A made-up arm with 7 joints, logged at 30 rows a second.
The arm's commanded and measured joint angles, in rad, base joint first. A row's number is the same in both.
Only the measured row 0 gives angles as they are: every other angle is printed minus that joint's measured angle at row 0.
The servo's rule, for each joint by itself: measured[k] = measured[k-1] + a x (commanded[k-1-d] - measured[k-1]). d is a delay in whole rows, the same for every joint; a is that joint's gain. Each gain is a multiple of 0.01, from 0.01 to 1. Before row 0 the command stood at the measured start. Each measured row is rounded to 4 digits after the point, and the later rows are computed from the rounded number. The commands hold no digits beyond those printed.
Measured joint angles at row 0:
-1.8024 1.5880 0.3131 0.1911 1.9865 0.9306 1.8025
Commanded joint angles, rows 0 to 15:
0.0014 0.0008 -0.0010 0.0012 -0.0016 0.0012 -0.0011
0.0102 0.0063 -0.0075 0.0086 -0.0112 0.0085 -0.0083
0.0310 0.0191 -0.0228 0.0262 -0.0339 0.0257 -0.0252
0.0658 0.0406 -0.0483 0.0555 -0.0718 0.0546 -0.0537
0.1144 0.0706 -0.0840 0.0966 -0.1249 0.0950 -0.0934
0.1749 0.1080 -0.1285 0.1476 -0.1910 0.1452 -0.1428
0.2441 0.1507 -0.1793 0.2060 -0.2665 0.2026 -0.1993
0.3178 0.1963 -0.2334 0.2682 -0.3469 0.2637 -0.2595
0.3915 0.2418 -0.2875 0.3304 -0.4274 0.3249 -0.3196
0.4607 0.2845 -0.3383 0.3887 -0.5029 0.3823 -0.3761
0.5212 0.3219 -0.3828 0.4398 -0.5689 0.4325 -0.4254
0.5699 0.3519 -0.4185 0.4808 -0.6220 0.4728 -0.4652
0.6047 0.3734 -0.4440 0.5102 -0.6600 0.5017 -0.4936
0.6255 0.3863 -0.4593 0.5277 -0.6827 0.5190 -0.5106
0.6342 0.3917 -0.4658 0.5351 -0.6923 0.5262 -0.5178
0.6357 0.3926 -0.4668 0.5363 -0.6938 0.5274 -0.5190
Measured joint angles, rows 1 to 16:
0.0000 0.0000 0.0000 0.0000 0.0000 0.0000 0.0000
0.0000 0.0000 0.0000 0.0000 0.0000 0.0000 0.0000
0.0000 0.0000 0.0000 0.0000 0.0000 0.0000 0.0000
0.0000 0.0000 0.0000 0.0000 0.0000 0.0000 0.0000
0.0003 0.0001 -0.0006 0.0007 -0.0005 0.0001 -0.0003
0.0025 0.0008 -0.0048 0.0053 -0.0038 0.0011 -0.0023
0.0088 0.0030 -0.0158 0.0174 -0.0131 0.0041 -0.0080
0.0213 0.0075 -0.0356 0.0395 -0.0313 0.0102 -0.0194
0.0418 0.0151 -0.0651 0.0726 -0.0603 0.0204 -0.0379
0.0711 0.0262 -0.1038 0.1161 -0.1008 0.0354 -0.0641
0.1092 0.0411 -0.1499 0.1682 -0.1522 0.0555 -0.0979
0.1551 0.0597 -0.2008 0.2262 -0.2126 0.0805 -0.1383
0.2071 0.0816 -0.2537 0.2866 -0.2792 0.1098 -0.1836
0.2629 0.1059 -0.3053 0.3458 -0.3485 0.1425 -0.2317
0.3197 0.1318 -0.3526 0.4003 -0.4168 0.1773 -0.2801
0.3747 0.1582 -0.3928 0.4470 -0.4804 0.2128 -0.3264
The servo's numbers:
d 4
a 0.22 0.12 0.61 0.58 0.31 0.12 0.25

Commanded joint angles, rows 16 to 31:
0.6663 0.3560 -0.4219 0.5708 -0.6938 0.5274 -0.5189
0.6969 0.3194 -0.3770 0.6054 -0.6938 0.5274 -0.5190
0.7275 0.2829 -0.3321 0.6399 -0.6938 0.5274 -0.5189
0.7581 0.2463 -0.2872 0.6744 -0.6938 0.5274 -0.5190
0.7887 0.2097 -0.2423 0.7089 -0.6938 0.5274 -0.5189
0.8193 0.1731 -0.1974 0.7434 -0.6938 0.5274 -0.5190
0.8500 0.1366 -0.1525 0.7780 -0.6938 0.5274 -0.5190
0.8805 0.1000 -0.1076 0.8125 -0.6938 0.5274 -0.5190
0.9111 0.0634 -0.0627 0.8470 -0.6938 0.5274 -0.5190
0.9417 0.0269 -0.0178 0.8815 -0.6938 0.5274 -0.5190
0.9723 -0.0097 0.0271 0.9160 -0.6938 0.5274 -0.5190
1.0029 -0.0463 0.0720 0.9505 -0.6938 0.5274 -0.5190
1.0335 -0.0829 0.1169 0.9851 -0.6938 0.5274 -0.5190
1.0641 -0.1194 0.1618 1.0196 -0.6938 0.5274 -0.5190
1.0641 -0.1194 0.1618 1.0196 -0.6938 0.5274 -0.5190
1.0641 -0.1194 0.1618 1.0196 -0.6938 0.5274 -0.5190
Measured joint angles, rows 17 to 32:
0.4253 0.1840 -0.4240 0.4837 -0.5361 0.2475 -0.3682
0.4693 0.2083 -0.4455 0.5092 -0.5815 0.2801 -0.4038
0.5056 0.2303 -0.4579 0.5242 -0.6158 0.3096 -0.4323
0.5342 0.2498 -0.4633 0.5312 -0.6400 0.3357 -0.4540
0.5633 0.2625 -0.4380 0.5542 -0.6567 0.3587 -0.4702
0.5927 0.2693 -0.4008 0.5839 -0.6682 0.3789 -0.4824
0.6224 0.2709 -0.3589 0.6164 -0.6761 0.3967 -0.4915
0.6523 0.2679 -0.3152 0.6500 -0.6816 0.4124 -0.4984
0.6823 0.2609 -0.2707 0.6842 -0.6854 0.4262 -0.5035
0.7124 0.2504 -0.2260 0.7185 -0.6880 0.4383 -0.5074
0.7427 0.2367 -0.1812 0.7530 -0.6898 0.4490 -0.5103
0.7730 0.2203 -0.1363 0.7875 -0.6910 0.4584 -0.5125
0.8034 0.2015 -0.0914 0.8220 -0.6919 0.4667 -0.5141
0.8338 0.1805 -0.0465 0.8565 -0.6925 0.4740 -0.5153
0.8643 0.1577 -0.0016 0.8910 -0.6929 0.4804 -0.5162
0.8948 0.1332 0.0433 0.9255 -0.6932 0.4860 -0.5169

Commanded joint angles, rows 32 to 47:
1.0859 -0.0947 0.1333 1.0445 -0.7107 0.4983 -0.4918
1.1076 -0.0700 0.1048 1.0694 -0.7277 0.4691 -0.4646
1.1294 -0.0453 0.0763 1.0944 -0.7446 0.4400 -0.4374
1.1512 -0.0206 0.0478 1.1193 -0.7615 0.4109 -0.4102
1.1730 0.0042 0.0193 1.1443 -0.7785 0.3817 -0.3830
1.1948 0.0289 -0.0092 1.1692 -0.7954 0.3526 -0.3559
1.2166 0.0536 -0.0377 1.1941 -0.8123 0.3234 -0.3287
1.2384 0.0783 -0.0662 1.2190 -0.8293 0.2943 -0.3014
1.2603 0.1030 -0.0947 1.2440 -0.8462 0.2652 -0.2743
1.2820 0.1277 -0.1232 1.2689 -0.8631 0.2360 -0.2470
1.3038 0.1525 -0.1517 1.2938 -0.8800 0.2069 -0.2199
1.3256 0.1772 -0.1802 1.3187 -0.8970 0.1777 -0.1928
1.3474 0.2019 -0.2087 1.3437 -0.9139 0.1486 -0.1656
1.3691 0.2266 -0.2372 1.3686 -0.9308 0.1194 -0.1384
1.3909 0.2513 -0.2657 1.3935 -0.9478 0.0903 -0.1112
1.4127 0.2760 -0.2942 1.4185 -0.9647 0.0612 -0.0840
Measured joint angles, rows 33 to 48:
0.9253 0.1073 0.0882 0.9601 -0.6934 0.4910 -0.5174
0.9558 0.0801 0.1331 0.9946 -0.6935 0.4954 -0.5178
0.9796 0.0562 0.1506 1.0091 -0.6936 0.4992 -0.5181
0.9982 0.0351 0.1574 1.0152 -0.6937 0.5026 -0.5183
1.0175 0.0195 0.1427 1.0322 -0.6990 0.5021 -0.5117
1.0373 0.0088 0.1196 1.0538 -0.7079 0.4981 -0.4999
1.0576 0.0023 0.0932 1.0773 -0.7193 0.4911 -0.4843
1.0782 -0.0004 0.0655 1.1017 -0.7324 0.4815 -0.4658
1.0991 0.0002 0.0373 1.1264 -0.7467 0.4695 -0.4451
1.1202 0.0036 0.0089 1.1512 -0.7618 0.4555 -0.4228
1.1414 0.0096 -0.0195 1.1761 -0.7775 0.4396 -0.3993
1.1627 0.0178 -0.0480 1.2010 -0.7936 0.4222 -0.3748
1.1842 0.0280 -0.0765 1.2259 -0.8099 0.4034 -0.3497
1.2057 0.0400 -0.1050 1.2508 -0.8264 0.3833 -0.3240
1.2273 0.0535 -0.1335 1.2757 -0.8430 0.3621 -0.2980
1.2489 0.0683 -0.1620 1.3006 -0.8597 0.3400 -0.2717

